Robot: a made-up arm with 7 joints. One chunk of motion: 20 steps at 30 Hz.
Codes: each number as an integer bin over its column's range. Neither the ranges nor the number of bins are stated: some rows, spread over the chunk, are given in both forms.
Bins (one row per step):
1: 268 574 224 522 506 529 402
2: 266 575 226 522 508 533 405
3: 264 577 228 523 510 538 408
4: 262 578 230 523 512 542 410
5: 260 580 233 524 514 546 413
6: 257 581 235 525 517 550 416
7: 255 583 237 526 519 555 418
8: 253 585 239 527 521 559 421
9: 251 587 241 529 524 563 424
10: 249 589 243 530 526 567 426
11: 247 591 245 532 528 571 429
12: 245 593 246 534 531 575 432
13: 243 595 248 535 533 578 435
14: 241 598 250 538 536 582 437
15: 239 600 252 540 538 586 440
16: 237 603 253 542 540 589 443
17: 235 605 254 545 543 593 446
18: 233 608 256 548 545 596 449
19: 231 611 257 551 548 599 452
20: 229 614 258 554 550 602 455
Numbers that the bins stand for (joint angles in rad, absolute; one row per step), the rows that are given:
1: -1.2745 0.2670 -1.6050 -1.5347 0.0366 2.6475 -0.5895
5: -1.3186 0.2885 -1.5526 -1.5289 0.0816 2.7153 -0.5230
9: -1.3681 0.3136 -1.5060 -1.5144 0.1378 2.7830 -0.4565
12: -1.4012 0.3351 -1.4768 -1.4998 0.1772 2.8308 -0.4081
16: -1.4452 0.3709 -1.4361 -1.4766 0.2278 2.8866 -0.3416
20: -1.4892 0.4103 -1.4069 -1.4418 0.2841 2.9384 -0.2690
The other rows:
2: -1.2855 0.2706 -1.5934 -1.5347 0.0478 2.6635 -0.5714
3: -1.2965 0.2777 -1.5817 -1.5318 0.0591 2.6834 -0.5532
4: -1.3076 0.2813 -1.5701 -1.5318 0.0703 2.6993 -0.5411
6: -1.3351 0.2921 -1.5409 -1.5260 0.0984 2.7312 -0.5048
7: -1.3461 0.2992 -1.5293 -1.5231 0.1097 2.7511 -0.4928
8: -1.3571 0.3064 -1.5176 -1.5202 0.1210 2.7670 -0.4746
10: -1.3791 0.3207 -1.4943 -1.5115 0.1491 2.7989 -0.4444
11: -1.3901 0.3279 -1.4827 -1.5057 0.1603 2.8149 -0.4262
13: -1.4122 0.3422 -1.4652 -1.4969 0.1885 2.8427 -0.3900
14: -1.4232 0.3530 -1.4535 -1.4882 0.2053 2.8587 -0.3779
15: -1.4342 0.3602 -1.4419 -1.4824 0.2166 2.8746 -0.3597
17: -1.4562 0.3781 -1.4302 -1.4679 0.2447 2.9025 -0.3235
18: -1.4672 0.3888 -1.4186 -1.4592 0.2560 2.9145 -0.3053
19: -1.4782 0.3996 -1.4128 -1.4505 0.2728 2.9264 -0.2872

